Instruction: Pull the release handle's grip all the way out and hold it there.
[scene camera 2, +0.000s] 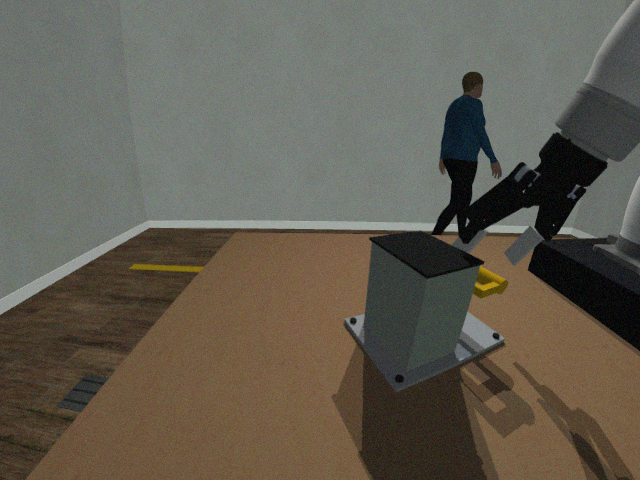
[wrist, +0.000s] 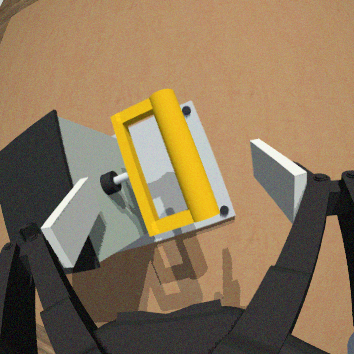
Labels:
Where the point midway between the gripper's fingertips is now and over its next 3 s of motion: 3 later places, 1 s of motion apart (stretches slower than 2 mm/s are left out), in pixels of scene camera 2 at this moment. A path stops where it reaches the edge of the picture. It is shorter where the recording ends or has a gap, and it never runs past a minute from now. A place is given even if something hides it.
My gripper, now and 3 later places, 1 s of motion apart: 484, 257; 468, 264; 489, 256; 472, 270

